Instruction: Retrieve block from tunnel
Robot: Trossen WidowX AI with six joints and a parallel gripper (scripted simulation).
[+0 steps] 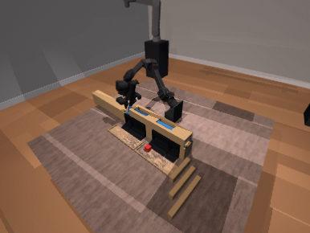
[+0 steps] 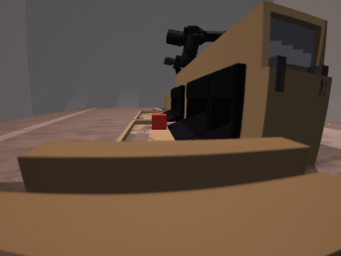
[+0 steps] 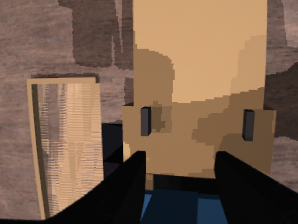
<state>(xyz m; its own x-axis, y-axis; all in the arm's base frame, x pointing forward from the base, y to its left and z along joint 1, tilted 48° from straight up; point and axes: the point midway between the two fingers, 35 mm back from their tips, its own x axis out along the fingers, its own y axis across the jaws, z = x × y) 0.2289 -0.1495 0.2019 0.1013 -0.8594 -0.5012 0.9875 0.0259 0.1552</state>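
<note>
Right now my gripper tip is 140 mm short of the red block, 300 mm to the right of it and 100 mm above it. From my gripper tip the other things lie so: tan covered tunnel (30 mm ahead, 40 mm to the left, 50 mm below).
</note>
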